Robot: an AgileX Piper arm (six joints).
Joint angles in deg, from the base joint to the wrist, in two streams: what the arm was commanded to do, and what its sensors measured. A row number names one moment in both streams.
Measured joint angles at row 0: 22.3 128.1 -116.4 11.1 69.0 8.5
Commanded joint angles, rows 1 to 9: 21.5 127.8 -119.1 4.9 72.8 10.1; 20.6 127.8 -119.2 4.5 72.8 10.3; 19.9 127.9 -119.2 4.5 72.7 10.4; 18.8 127.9 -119.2 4.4 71.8 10.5; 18.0 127.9 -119.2 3.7 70.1 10.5; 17.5 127.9 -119.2 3.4 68.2 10.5; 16.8 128.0 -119.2 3.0 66.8 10.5; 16.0 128.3 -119.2 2.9 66.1 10.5; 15.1 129.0 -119.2 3.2 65.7 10.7
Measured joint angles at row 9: 16.2 128.2 -118.8 3.3 66.5 9.9
